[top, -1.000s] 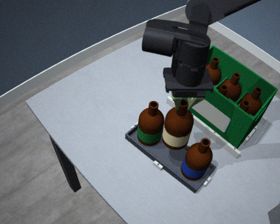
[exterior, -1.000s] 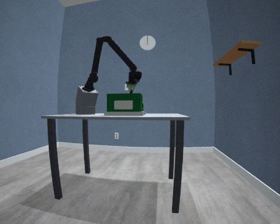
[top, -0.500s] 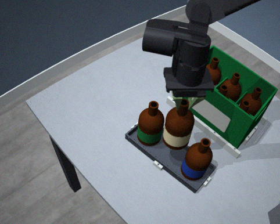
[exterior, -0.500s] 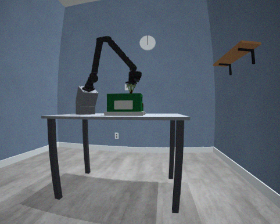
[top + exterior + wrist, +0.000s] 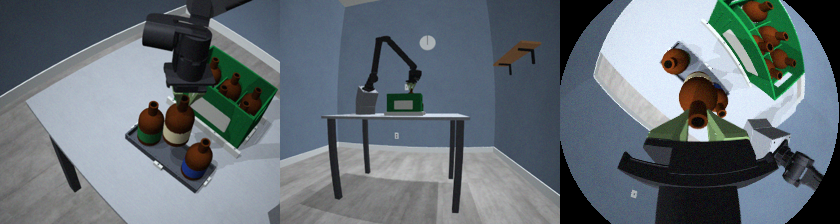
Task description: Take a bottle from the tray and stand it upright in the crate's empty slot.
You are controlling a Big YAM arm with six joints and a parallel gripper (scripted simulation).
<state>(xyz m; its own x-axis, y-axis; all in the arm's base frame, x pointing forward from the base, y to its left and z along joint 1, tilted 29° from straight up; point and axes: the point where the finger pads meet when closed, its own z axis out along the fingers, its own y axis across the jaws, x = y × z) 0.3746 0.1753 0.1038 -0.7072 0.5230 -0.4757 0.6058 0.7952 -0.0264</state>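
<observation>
Now: the brown bottle 6 cm below my hand. From my hand the other things lie so: grey tray: 23 cm below; crate: 1 cm behind, 25 cm to the right, 16 cm below.
</observation>
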